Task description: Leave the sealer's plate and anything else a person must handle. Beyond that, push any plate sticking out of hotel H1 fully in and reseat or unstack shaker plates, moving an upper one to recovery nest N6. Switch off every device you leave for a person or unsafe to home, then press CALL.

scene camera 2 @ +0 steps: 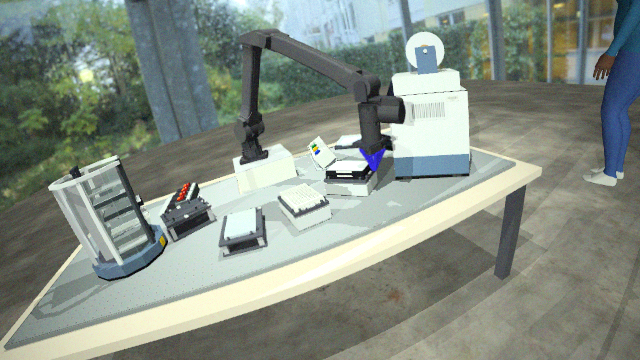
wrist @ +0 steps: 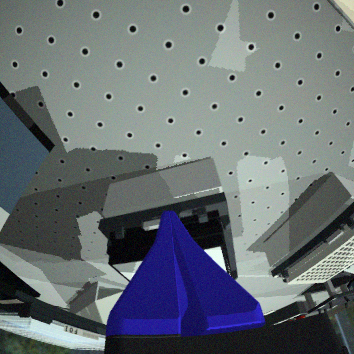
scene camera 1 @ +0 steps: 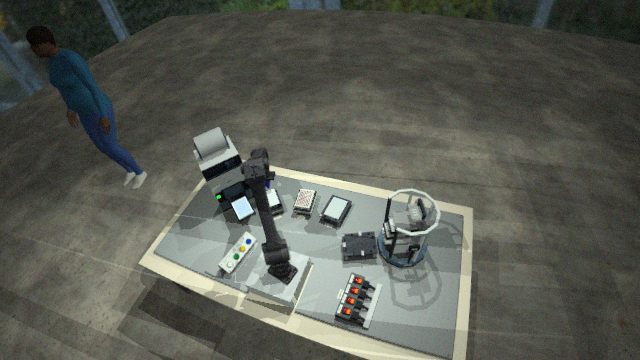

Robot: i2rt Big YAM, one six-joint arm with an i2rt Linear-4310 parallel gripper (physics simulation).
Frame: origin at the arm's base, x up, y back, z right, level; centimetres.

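Seen in the pictures: gripper, between the fingertips: (scene camera 2: 374, 170) (wrist: 167, 217) (scene camera 1: 268, 187); arm's base, origin of its link: (scene camera 2: 254, 158) (scene camera 1: 282, 271).
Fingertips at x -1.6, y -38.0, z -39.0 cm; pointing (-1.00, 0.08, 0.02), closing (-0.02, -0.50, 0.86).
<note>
Pixels of each thing's top centre, then the offset from my fingertips to it. "spot": a spot on its surface instead.
- grey device, a spot on its surface: (wrist: 165, 185) spot: dx -4.6, dy +1.4, dz +0.9 cm
- black plate with a white top, centre of its top: (wrist: 184, 286) (scene camera 2: 348, 165) (scene camera 1: 270, 197) dx +1.1, dy +6.1, dz +6.3 cm
- white sealer, centre of its top: (scene camera 2: 417, 34) (scene camera 1: 207, 134) dx +38.5, dy +9.1, dz -24.2 cm
- pale-topped plate, centre of its top: (wrist: 55, 341) (scene camera 2: 355, 137) (scene camera 1: 241, 206) dx +5.4, dy +20.9, dz -0.8 cm
- button box, centre of its top: (wrist: 94, 336) (scene camera 2: 319, 142) (scene camera 1: 235, 248) dx +1.3, dy +41.0, dz +10.8 cm
- well plate, centre of its top: (wrist: 340, 260) (scene camera 2: 300, 194) (scene camera 1: 304, 198) dx -0.2, dy -3.7, dz +22.8 cm
- pale plate, centre of its top: (scene camera 2: 240, 221) (scene camera 1: 335, 207) dx -2.4, dy -7.7, dz +40.6 cm
- dark nest, centre of its top: (wrist: 344, 305) (scene camera 2: 182, 206) (scene camera 1: 359, 241) dx +0.5, dy +6.6, dz +62.2 cm
My gripper (scene camera 1: 268, 184) (scene camera 2: 374, 169) (wrist: 167, 217) is shut and empty, its blue fingers pointing down at the sealer-side end of a grey device (scene camera 2: 346, 188) (wrist: 165, 185). A black plate with a white top (scene camera 1: 273, 199) (scene camera 2: 350, 166) sits on that device; in the wrist view the fingers hide much of it. Contact cannot be told. The white sealer (scene camera 1: 216, 155) (scene camera 2: 431, 125) stands beside it, with a pale-topped plate (scene camera 1: 242, 207) at its front. Hotel (scene camera 1: 401, 261) (scene camera 2: 131, 265) holds plates at several levels. The button box (scene camera 1: 237, 252) (scene camera 2: 321, 152) has blue, yellow, green and white buttons. Labels H1 and N6 are unreadable.
A well plate (scene camera 1: 305, 199) (scene camera 2: 304, 197) (wrist: 327, 261) sits on another device. A pale plate (scene camera 1: 337, 208) (scene camera 2: 243, 223) sits on a raised nest. A dark nest (scene camera 1: 359, 246) (scene camera 2: 187, 212) stands by the hotel, near red-lit switches (scene camera 1: 351, 300) (scene camera 2: 184, 191). A person (scene camera 1: 82, 95) (scene camera 2: 620, 100) stands beyond the table.
</note>
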